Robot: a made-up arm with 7 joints.
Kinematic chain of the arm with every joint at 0, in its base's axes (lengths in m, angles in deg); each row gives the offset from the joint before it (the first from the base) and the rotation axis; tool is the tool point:
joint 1: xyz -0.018 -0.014 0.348 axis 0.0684 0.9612 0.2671
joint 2: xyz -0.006 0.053 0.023 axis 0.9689 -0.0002 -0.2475
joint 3: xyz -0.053 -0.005 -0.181 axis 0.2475 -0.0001 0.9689
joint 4: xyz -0.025 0.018 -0.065 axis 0.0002 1 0
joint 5: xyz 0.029 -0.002 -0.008 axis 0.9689 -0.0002 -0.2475
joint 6: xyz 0.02 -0.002 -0.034 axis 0.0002 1 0
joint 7: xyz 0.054 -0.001 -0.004 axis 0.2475 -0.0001 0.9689
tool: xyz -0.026 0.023 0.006
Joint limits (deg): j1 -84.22..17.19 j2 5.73..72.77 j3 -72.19..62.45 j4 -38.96..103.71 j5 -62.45..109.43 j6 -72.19..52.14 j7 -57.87..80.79
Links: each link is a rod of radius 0.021 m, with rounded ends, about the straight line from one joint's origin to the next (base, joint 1, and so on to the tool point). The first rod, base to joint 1, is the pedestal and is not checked.
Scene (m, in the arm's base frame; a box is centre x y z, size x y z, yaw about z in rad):
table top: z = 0
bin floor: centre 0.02 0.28 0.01 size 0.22 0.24 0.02 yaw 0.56
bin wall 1: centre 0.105 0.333 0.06 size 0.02 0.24 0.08 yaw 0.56
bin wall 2: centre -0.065 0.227 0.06 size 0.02 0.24 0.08 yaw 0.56
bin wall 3: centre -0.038 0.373 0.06 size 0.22 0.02 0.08 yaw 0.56
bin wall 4: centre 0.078 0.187 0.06 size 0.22 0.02 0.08 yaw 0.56
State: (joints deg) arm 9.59 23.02 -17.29 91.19 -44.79 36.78 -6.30
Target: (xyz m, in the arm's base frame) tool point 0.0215 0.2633 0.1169
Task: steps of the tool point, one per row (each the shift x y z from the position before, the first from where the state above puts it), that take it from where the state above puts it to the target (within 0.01 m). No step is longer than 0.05 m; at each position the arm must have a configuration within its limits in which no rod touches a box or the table.
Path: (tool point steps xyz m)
1: 0.0223 0.0331 0.0119
2: 0.0220 0.0284 0.0141
3: 0.0204 0.0247 0.0163
4: 0.0179 0.0217 0.0189
5: 0.0151 0.0196 0.0219
6: 0.0126 0.0177 0.0254
7: 0.0108 0.0158 0.0293
8: 0.0137 -0.0113 -0.0292
9: 0.0167 -0.0119 -0.0256
10: 0.0180 -0.0125 -0.0223
11: 0.0185 -0.0134 -0.0200
12: 0.0187 -0.0150 -0.0188
13: 0.0193 -0.0171 -0.0182

